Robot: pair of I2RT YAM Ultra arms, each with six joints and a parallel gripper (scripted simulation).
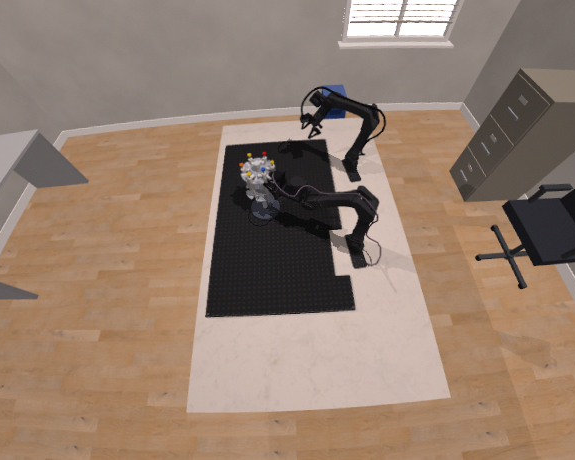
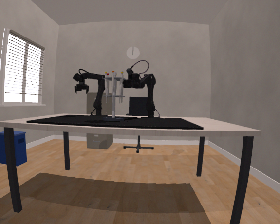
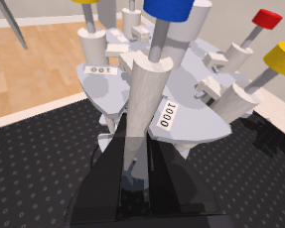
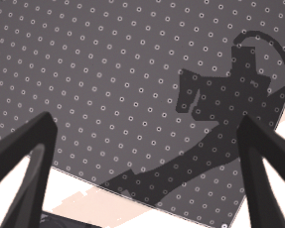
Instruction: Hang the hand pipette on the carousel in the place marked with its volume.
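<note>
The hand pipette is 3 cm below my left hand and 1 cm ahead of it.
</note>
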